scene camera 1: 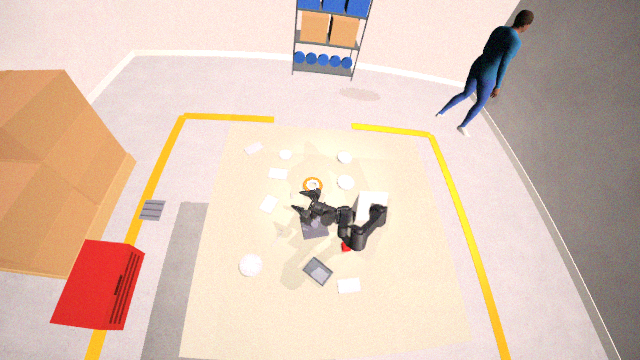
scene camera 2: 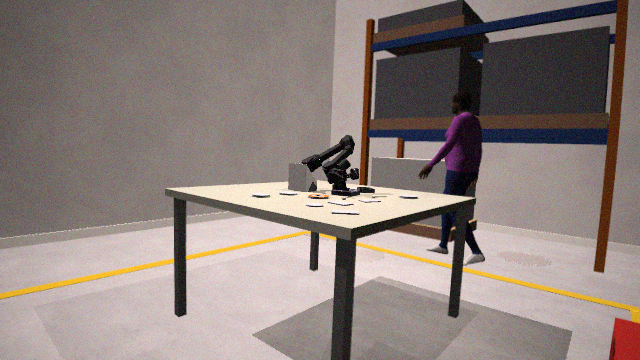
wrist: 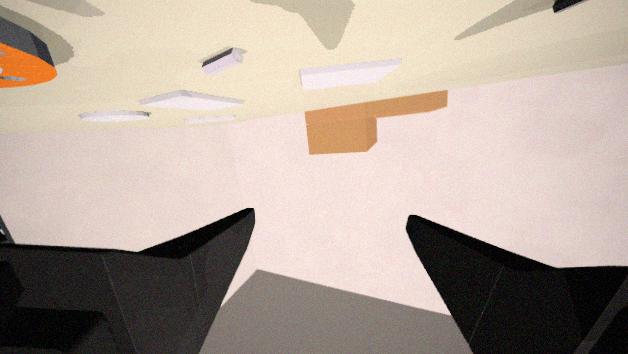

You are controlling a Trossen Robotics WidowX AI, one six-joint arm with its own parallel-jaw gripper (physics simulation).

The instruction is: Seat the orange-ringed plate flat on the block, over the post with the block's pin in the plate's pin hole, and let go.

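Frame: origin at the arm's base, x left, y back, z up, level; metres.
Seen in the pictures: gripper, fingertip midpoint: (scene camera 1: pixel 295 198) (scene camera 2: pixel 351 177) (wrist: pixel 331 218); arm's base at its link origin: (scene camera 1: pixel 375 209) (scene camera 2: pixel 301 174).
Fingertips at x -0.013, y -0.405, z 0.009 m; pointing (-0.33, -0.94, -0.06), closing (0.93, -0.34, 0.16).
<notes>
Offsets run from my fingertips to a thing's top centre.
The orange-ringed plate {dx -0.152, dy +0.089, dz -0.096 m} (scene camera 1: pixel 305 184) (scene camera 2: pixel 318 196) (wrist: pixel 30 70) lies on the table just beyond my gripper in scene camera 1; its edge shows at the upper left of the wrist view. The dark grey square block {dx +0.088, dy +0.108, dz -0.068 m} (scene camera 1: pixel 315 232) sits on the table below my gripper in scene camera 1. The arm covers part of it, so its post and pin cannot be made out. My gripper (scene camera 1: pixel 297 200) (wrist: pixel 331 218) is open and empty, above the table between plate and block. The block cannot be made out for certain in the wrist view.
A tall white box (scene camera 1: pixel 365 197) (scene camera 2: pixel 298 177) stands by the arm. A grey tray {dx +0.314, dy +0.138, dz -0.082 m} (scene camera 1: pixel 309 265) and a small red object {dx +0.187, dy +0.269, dz -0.067 m} (scene camera 1: pixel 345 247) lie near the base. White discs {dx -0.197, dy +0.279, dz -0.098 m} (scene camera 1: pixel 345 182) {dx +0.313, dy -0.168, dz -0.095 m} (scene camera 1: pixel 251 265), white cards {dx -0.207, dy -0.113, dz -0.101 m} (scene camera 1: pixel 278 173) {dx +0.370, dy +0.284, dz -0.102 m} (scene camera 1: pixel 349 285) and a small white piece {dx -0.075, dy -0.021, dz -0.099 m} (wrist: pixel 223 61) lie around.
</notes>
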